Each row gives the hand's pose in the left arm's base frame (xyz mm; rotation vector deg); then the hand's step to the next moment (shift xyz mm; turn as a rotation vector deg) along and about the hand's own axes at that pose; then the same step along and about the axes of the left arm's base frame.
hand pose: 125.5 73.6 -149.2 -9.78 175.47 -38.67
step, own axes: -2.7 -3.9 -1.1 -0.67 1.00 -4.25
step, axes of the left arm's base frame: 3.1 -2.8 2.6 0.46 2.75 3.42
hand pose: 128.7 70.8 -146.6 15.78 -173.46 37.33
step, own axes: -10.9 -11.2 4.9 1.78 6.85 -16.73
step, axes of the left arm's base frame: 12.8 -10.2 -0.7 -3.07 12.72 12.60
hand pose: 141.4 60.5 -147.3 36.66 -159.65 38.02
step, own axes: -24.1 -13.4 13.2 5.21 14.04 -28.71
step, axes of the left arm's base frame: 26.1 -8.2 -13.5 -8.22 22.89 21.38
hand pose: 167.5 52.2 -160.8 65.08 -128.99 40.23
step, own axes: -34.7 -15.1 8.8 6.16 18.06 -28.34
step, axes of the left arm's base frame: 28.5 6.0 -25.7 -12.13 24.18 20.87
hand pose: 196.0 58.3 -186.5 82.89 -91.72 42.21
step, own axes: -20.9 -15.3 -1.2 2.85 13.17 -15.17
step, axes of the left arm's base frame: 15.0 8.8 -19.3 -9.93 13.73 11.16
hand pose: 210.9 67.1 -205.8 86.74 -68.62 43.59
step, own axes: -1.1 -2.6 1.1 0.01 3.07 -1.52
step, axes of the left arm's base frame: 2.0 -0.7 -2.1 -2.73 1.48 1.44
